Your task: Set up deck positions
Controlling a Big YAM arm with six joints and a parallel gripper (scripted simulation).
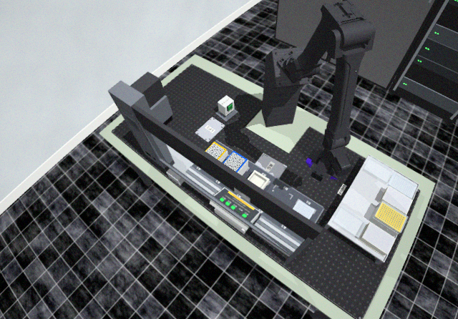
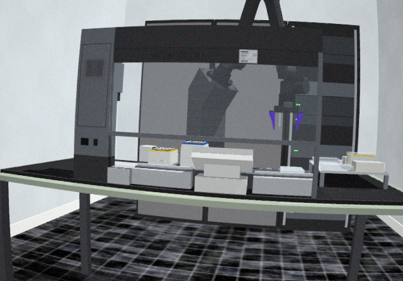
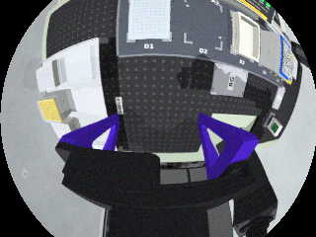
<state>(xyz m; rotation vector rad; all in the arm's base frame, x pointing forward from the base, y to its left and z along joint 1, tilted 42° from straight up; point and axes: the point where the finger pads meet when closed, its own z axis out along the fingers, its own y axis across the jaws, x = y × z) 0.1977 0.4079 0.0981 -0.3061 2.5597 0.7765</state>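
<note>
My hand is 15 cm short of the clear plate lid, 15 cm above it and 8 cm to the right of it. From my hand the other things lie so: white reservoir (23 cm ahead, 16 cm to the right, 16 cm below); then sample plate (16 cm below, 15 cm ahead, 8 cm to the left); then shelf (24 cm to the left, 19 cm behind, 16 cm below).
</note>
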